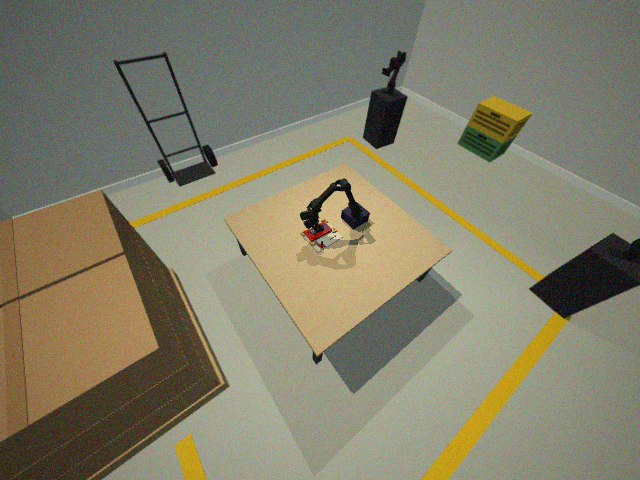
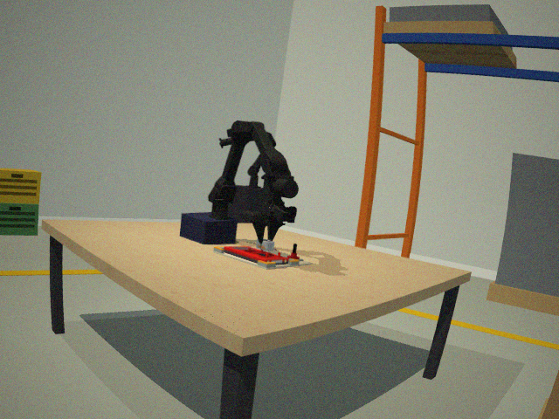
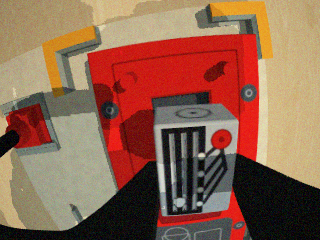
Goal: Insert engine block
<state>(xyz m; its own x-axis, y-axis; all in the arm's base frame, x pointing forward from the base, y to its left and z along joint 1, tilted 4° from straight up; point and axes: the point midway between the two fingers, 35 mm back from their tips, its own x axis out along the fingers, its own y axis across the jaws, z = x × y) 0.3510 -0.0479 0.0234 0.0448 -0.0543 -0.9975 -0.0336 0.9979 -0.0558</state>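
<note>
Now: gripper tip 10 mm above the grey engine block.
</note>
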